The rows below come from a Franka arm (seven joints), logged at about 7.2 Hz.
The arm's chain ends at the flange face. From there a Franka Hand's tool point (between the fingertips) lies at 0.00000 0.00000 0.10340 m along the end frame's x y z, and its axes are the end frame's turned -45 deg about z.
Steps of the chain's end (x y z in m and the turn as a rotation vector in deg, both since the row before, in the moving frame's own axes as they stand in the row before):
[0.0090 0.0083 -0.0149 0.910 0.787 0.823]
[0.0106 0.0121 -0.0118 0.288 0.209 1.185]
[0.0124 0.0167 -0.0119 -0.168 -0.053 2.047]
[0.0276 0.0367 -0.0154 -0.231 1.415 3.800]
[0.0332 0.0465 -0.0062 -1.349 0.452 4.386]
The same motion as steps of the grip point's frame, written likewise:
[0.0027 0.0121 -0.0149 0.087 1.200 0.823]
[-0.0004 0.0160 -0.0118 0.056 0.351 1.185]
[-0.0033 0.0207 -0.0119 -0.081 -0.156 2.047]
[-0.0050 0.0476 -0.0154 -1.164 0.837 3.800]
[-0.0106 0.0586 -0.0062 -1.273 -0.634 4.386]

